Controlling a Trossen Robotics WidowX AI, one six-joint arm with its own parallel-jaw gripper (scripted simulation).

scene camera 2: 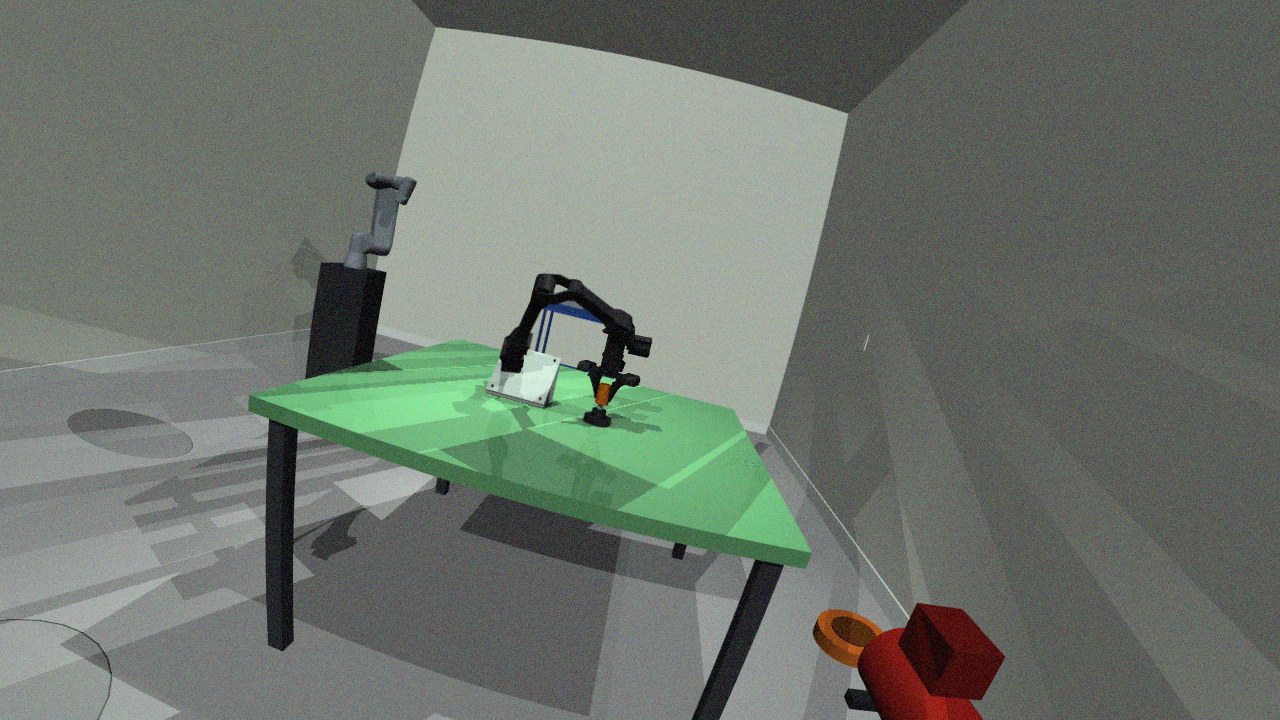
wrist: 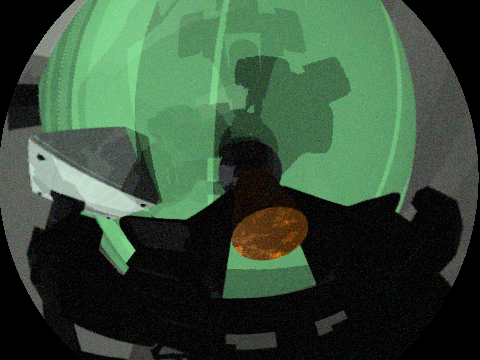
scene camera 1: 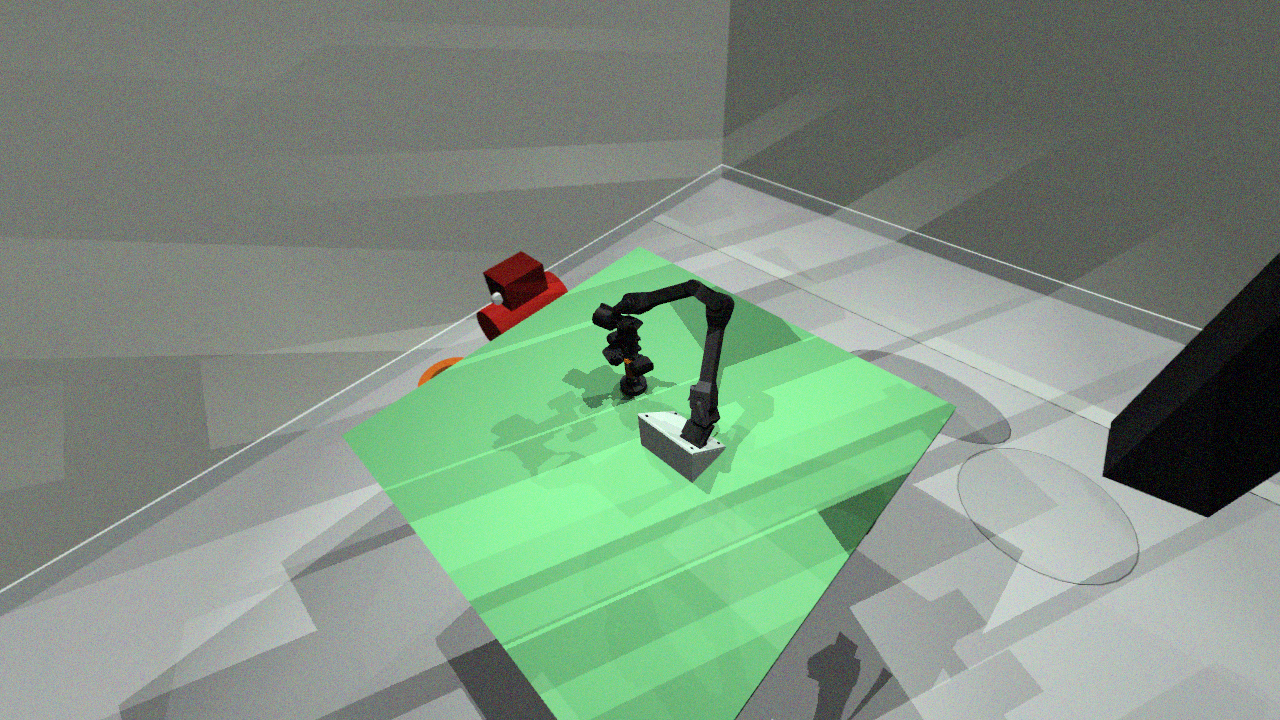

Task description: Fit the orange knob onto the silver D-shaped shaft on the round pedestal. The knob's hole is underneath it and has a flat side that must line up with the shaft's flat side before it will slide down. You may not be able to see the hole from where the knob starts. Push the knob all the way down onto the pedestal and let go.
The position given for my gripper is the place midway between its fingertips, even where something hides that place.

My gripper [scene camera 2: 602,400] carries an orange knob. Also in view: a dark round pedestal [wrist: 239,158].
My gripper also shows in the wrist view [wrist: 257,192] and in scene camera 1 [scene camera 1: 631,370].
